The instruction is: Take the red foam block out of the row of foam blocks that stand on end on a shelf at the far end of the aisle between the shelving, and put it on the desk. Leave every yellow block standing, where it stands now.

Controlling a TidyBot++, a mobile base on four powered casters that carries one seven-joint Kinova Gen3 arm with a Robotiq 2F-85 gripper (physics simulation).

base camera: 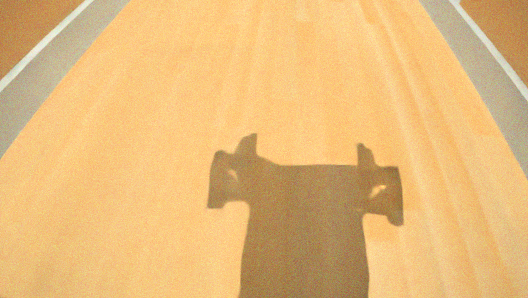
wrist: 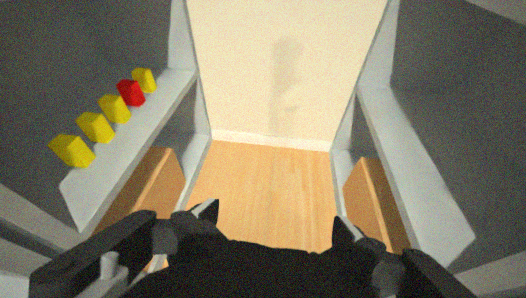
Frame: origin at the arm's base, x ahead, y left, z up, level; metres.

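Where they show: gripper, between the fingertips: (wrist: 274, 219).
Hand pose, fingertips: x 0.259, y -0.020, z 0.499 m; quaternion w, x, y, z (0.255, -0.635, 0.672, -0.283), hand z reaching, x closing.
Each offset is from my fingertips to the top centre of the thing. Level surfaces: height alone.
The red foam block {dx +0.613, dy +0.570, dz -0.272 m} (wrist: 131, 93) stands on the left shelf {dz -0.362 m} (wrist: 125, 131) in the wrist view, second from the far end of a row. One yellow block {dx +0.716, dy +0.566, dz -0.272 m} (wrist: 144, 80) stands beyond it, and several stand on its near side, among them a yellow block {dx +0.506, dy +0.574, dz -0.272 m} (wrist: 115, 109) right beside it and a yellow block {dx +0.297, dy +0.581, dz -0.272 m} (wrist: 73, 151) at the near end. My gripper (wrist: 274, 219) is open and empty, over the aisle, to the right of the row and apart from it. The desk does not show in either view.
The right shelf (wrist: 415, 165) runs along the other side of the aisle. Brown boxes (wrist: 162, 175) (wrist: 357, 195) stand on lower levels on both sides. A pale wall (wrist: 240, 75) closes the aisle's far end. The gripper's shadow lies on the wooden floor {dz -0.896 m} (base camera: 150, 100) in the base camera view.
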